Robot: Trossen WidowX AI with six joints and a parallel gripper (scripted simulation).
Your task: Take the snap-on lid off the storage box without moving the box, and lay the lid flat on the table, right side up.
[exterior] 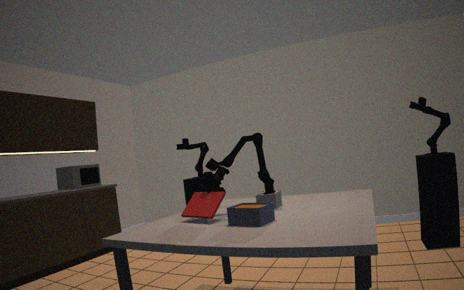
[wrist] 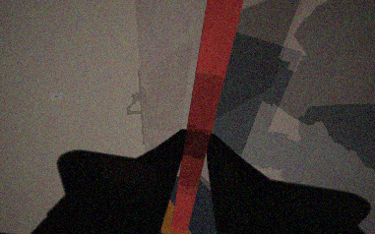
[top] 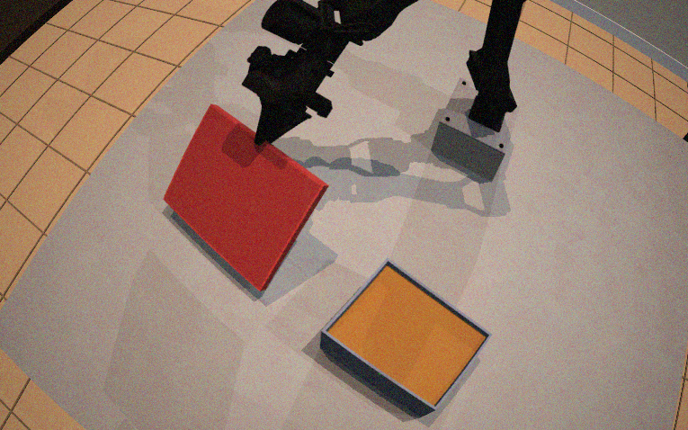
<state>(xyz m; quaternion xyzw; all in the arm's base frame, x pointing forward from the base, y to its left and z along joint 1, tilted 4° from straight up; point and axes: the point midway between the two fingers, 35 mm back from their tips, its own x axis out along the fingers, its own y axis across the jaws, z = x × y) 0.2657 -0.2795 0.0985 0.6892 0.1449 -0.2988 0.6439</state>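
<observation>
Now: gripper tip 60 mm short of the lid, 10 mm to the left of it and 50 mm above it. Also, from my gripper tip: storage box: 140 mm ahead, 310 mm to the left, 100 mm below.
</observation>
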